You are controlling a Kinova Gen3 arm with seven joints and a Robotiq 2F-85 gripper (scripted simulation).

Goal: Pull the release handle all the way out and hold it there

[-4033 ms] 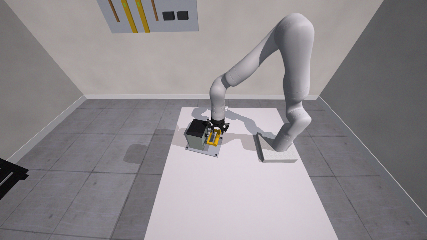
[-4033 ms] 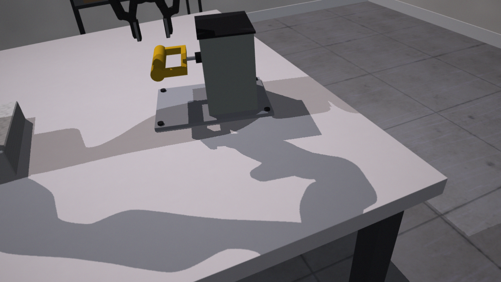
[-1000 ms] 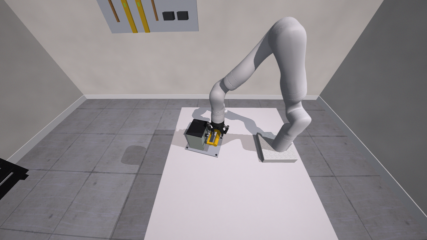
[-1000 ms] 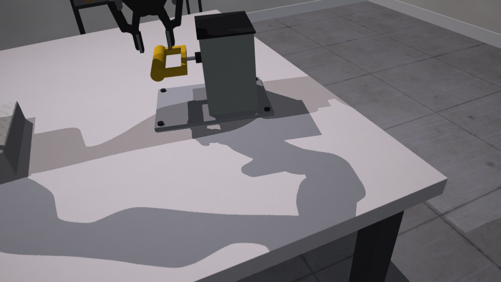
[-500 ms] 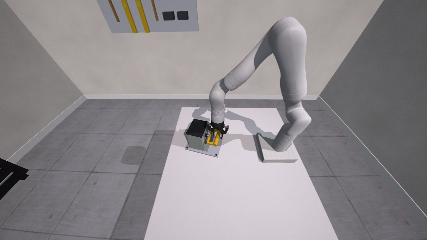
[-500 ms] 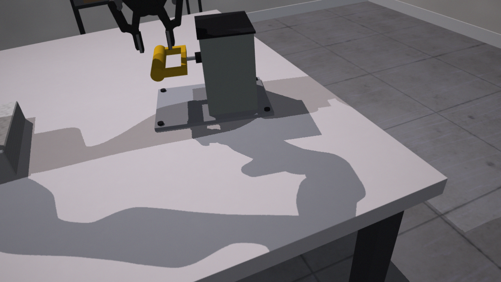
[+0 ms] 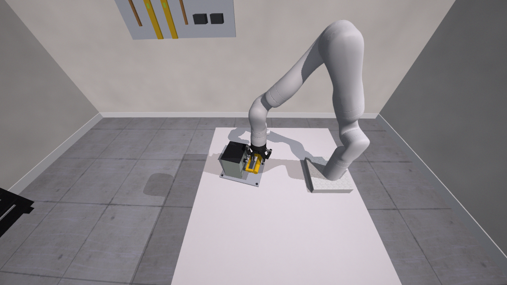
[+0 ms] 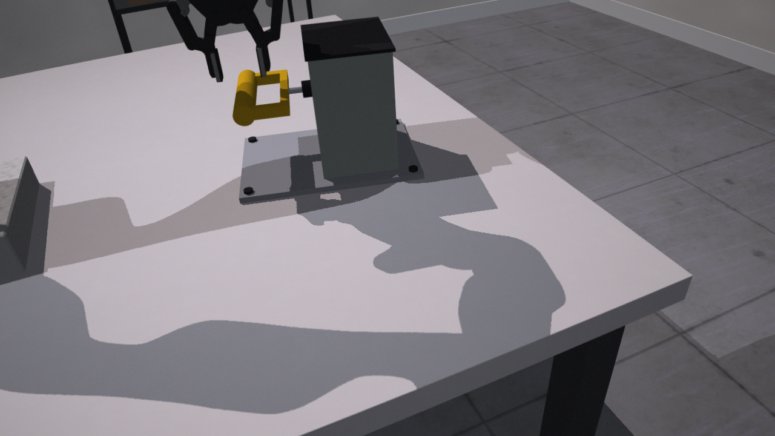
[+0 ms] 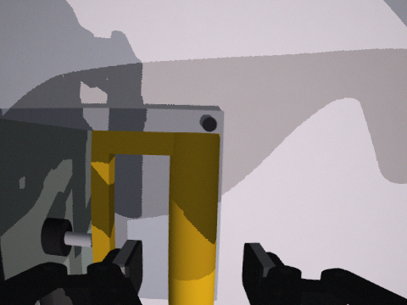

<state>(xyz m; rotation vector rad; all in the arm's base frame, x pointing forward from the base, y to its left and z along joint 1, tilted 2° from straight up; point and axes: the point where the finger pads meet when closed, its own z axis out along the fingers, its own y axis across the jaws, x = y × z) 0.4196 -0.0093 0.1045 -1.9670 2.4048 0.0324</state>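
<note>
Right now the grip is 5 cm ahead of my hand, 1 cm to the right of it and 4 cm below it.
</note>
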